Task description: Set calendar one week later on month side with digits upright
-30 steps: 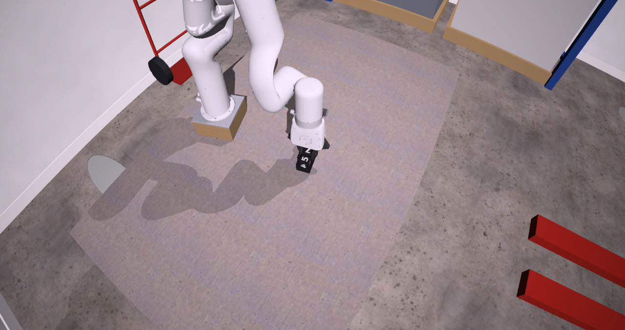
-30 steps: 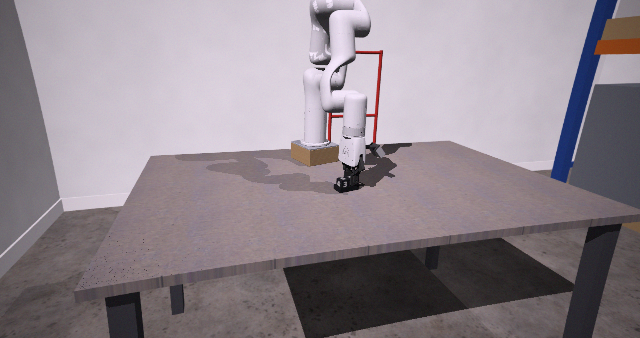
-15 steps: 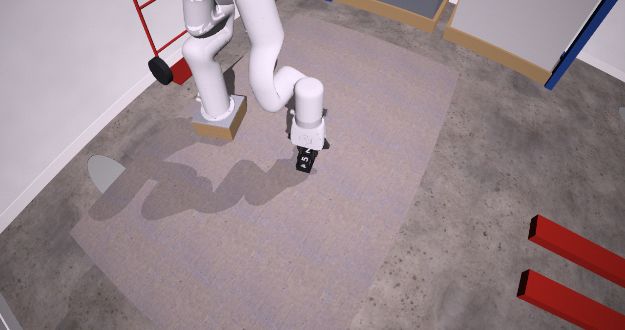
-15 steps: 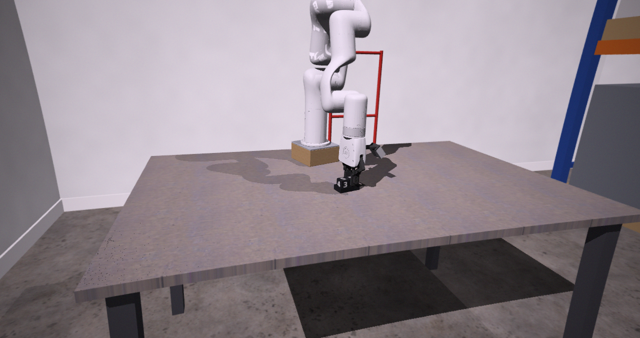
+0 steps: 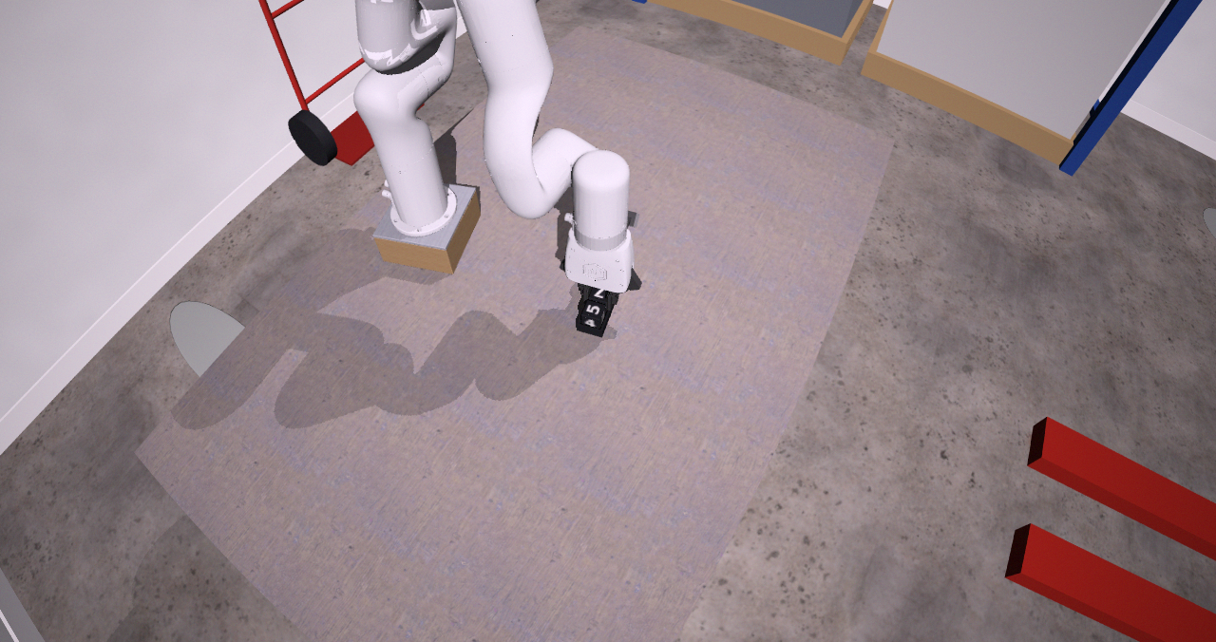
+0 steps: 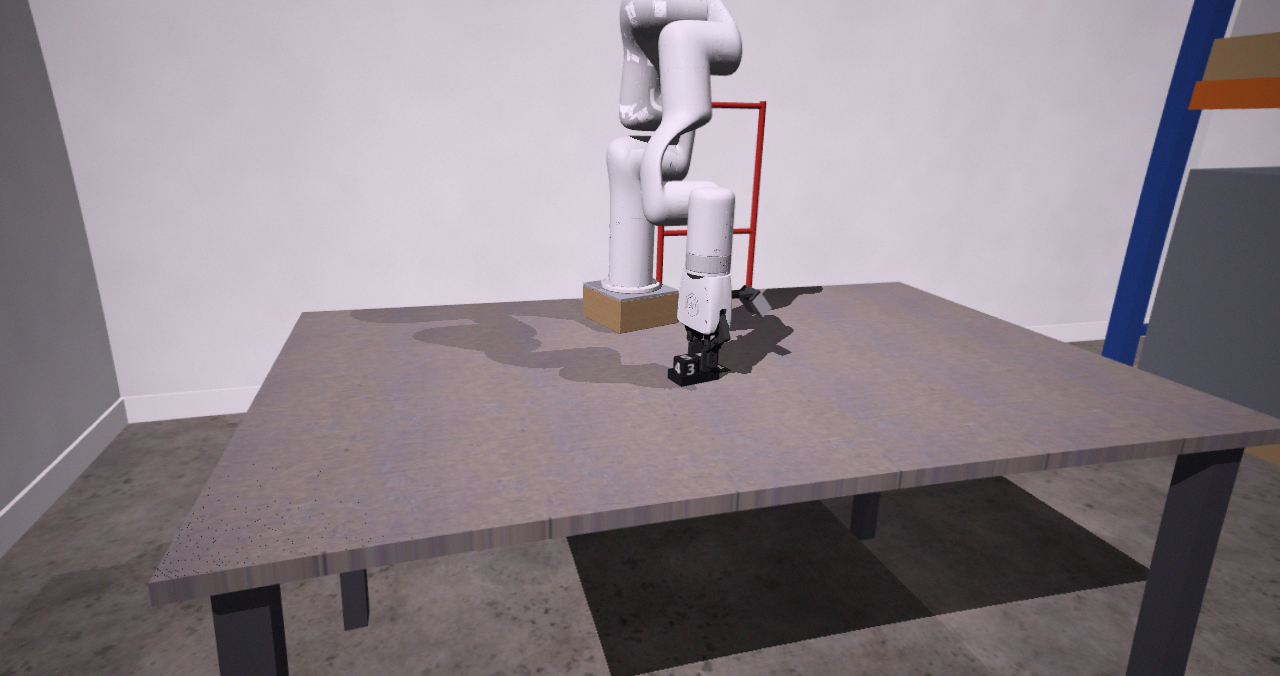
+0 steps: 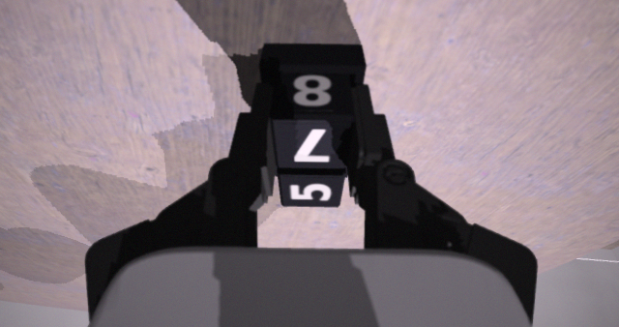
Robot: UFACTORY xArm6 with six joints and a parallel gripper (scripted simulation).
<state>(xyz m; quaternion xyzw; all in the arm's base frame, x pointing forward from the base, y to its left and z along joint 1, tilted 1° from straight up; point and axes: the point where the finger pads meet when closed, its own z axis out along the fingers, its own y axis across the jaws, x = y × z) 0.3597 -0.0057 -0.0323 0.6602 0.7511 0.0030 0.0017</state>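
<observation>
The black tray lies 30 mm below my hand and 20 mm to the right of it.
</observation>
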